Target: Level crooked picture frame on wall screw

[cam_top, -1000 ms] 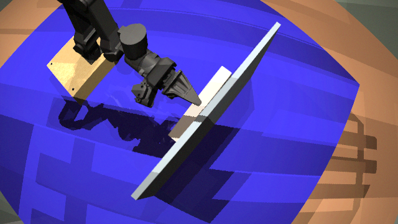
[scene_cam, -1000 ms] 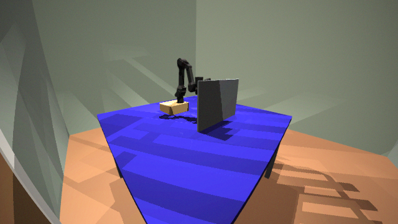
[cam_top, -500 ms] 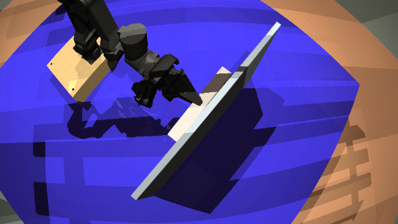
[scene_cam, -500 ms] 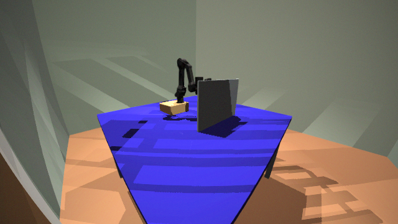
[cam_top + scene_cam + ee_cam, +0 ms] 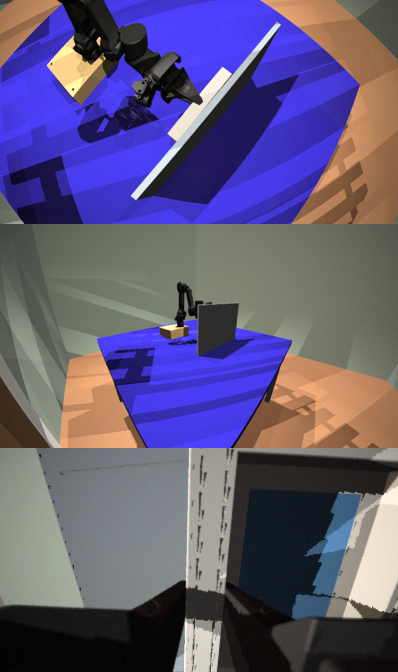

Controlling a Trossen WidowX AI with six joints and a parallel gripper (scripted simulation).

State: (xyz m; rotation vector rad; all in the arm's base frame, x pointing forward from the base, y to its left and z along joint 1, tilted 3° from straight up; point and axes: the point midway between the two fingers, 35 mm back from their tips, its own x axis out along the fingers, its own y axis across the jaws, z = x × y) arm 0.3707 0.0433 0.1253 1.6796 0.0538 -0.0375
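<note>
The picture frame lies 50 mm below my gripper tip, 10 mm to the left of it and 10 mm ahead of it. From my gripper tip the other things lie so: grey wall panel: 70 mm below, 20 mm ahead, 10 mm to the left.
</note>
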